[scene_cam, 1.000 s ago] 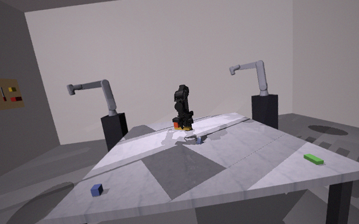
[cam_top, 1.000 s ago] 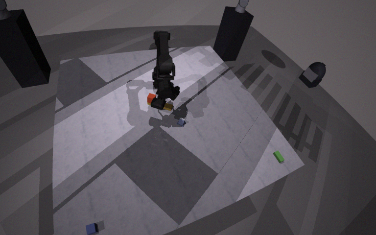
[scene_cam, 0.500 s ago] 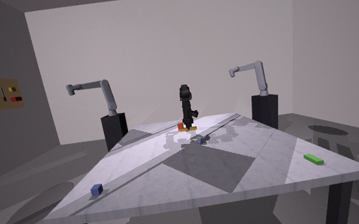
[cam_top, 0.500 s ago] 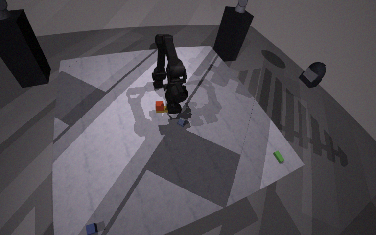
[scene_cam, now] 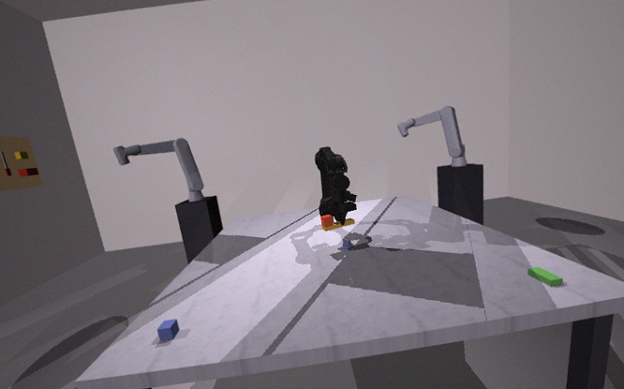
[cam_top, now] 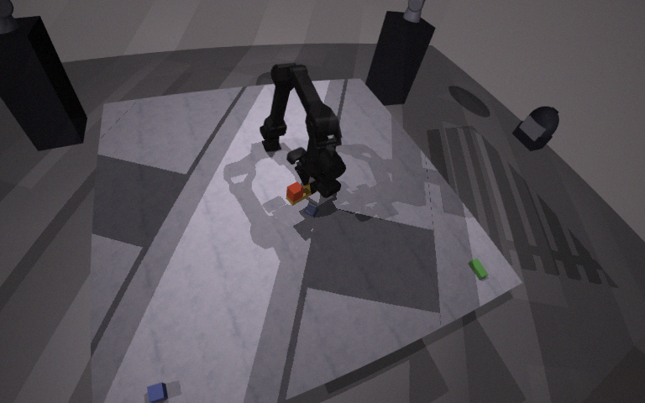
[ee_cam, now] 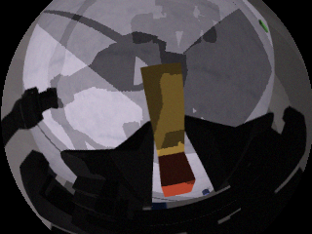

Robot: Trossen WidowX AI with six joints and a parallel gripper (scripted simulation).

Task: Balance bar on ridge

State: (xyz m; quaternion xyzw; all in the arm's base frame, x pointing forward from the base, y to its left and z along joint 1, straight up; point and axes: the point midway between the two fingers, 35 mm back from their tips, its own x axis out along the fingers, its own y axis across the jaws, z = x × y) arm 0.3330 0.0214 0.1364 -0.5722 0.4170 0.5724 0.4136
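Now: the yellow bar 3 cm to the right of my gripper tip, 1 cm ahead of it and 1 cm above it. The rest, counted from my gripper tip: blue cube (52 cm to the right, 41 cm ahead, 9 cm below); green flat block (48 cm to the left, 41 cm ahead, 9 cm below).
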